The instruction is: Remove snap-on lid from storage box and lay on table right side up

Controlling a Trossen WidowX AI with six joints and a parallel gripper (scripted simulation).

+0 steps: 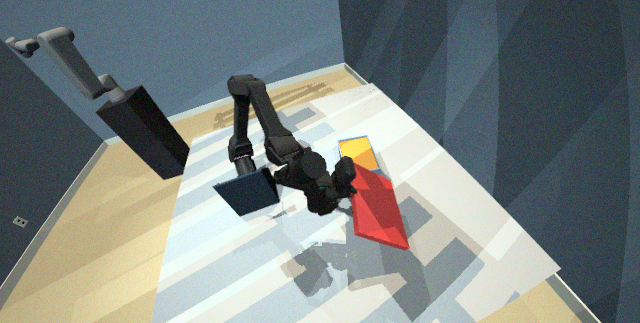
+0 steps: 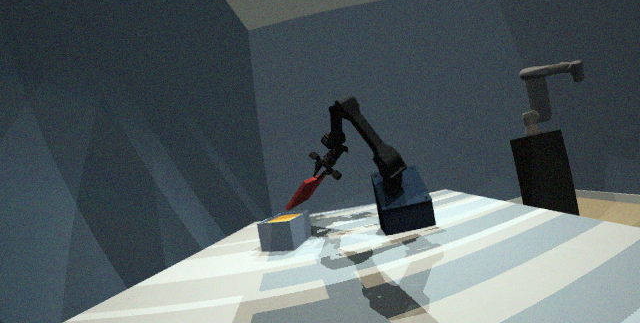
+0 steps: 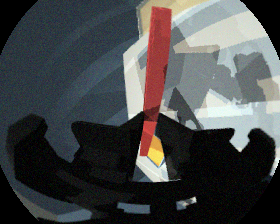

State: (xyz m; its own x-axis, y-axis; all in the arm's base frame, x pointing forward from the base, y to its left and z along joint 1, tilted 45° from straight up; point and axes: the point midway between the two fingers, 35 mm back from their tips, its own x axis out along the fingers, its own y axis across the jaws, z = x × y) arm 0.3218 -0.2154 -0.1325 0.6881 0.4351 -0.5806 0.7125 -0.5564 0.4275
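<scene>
The red lid lies 6 cm ahead of my gripper tip, 5 cm below it and 2 cm to the right of it. The rest, counted from my gripper tip: storage box (25 cm to the left, 18 cm below, 10 cm ahead).
</scene>
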